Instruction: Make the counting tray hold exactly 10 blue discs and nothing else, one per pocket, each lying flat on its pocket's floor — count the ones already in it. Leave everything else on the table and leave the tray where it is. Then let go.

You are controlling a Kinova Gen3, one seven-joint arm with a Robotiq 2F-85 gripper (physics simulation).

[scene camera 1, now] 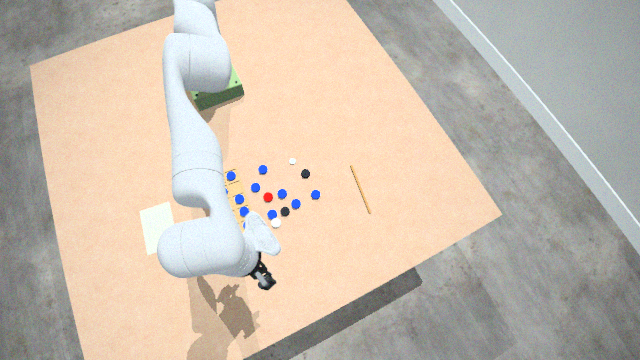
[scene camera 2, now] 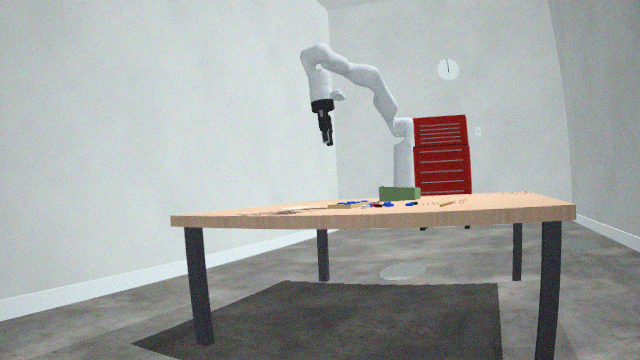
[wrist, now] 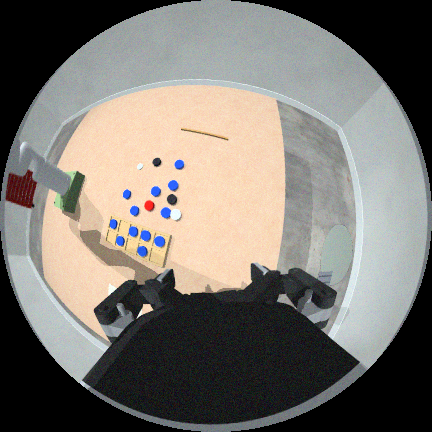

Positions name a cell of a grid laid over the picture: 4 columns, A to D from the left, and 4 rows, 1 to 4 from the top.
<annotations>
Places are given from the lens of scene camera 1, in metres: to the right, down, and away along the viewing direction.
wooden counting tray (scene camera 1: B3): -0.27, 0.02, 0.97
pale paper sheet (scene camera 1: A3): -0.50, 0.12, 0.93
</annotations>
